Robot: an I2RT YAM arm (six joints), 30 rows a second.
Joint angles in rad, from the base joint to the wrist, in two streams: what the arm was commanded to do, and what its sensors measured. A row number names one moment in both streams.
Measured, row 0: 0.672 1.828 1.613 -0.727 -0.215 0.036
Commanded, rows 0 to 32: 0.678 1.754 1.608 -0.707 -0.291 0.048; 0.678 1.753 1.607 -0.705 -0.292 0.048; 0.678 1.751 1.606 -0.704 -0.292 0.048; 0.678 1.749 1.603 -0.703 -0.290 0.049; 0.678 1.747 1.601 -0.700 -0.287 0.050; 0.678 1.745 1.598 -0.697 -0.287 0.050; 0.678 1.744 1.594 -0.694 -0.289 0.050; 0.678 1.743 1.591 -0.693 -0.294 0.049; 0.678 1.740 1.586 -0.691 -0.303 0.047; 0.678 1.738 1.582 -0.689 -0.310 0.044; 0.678 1.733 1.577 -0.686 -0.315 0.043; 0.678 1.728 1.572 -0.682 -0.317 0.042; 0.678 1.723 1.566 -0.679 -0.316 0.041; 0.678 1.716 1.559 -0.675 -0.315 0.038; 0.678 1.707 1.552 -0.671 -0.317 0.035; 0.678 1.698 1.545 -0.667 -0.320 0.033; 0.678 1.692 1.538 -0.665 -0.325 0.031; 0.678 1.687 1.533 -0.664 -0.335 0.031; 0.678 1.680 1.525 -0.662 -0.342 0.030; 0.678 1.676 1.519 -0.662 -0.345 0.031; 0.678 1.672 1.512 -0.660 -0.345 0.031; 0.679 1.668 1.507 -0.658 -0.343 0.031; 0.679 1.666 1.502 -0.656 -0.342 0.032; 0.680 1.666 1.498 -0.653 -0.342 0.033; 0.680 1.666 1.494 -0.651 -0.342 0.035; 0.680 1.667 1.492 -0.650 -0.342 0.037; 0.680 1.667 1.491 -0.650 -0.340 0.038; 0.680 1.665 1.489 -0.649 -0.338 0.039; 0.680 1.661 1.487 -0.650 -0.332 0.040; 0.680 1.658 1.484 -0.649 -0.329 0.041; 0.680 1.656 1.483 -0.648 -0.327 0.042; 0.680 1.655 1.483 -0.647 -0.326 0.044; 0.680 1.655 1.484 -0.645 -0.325 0.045
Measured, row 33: 0.664 1.722 1.484 -0.672 -0.275 0.035
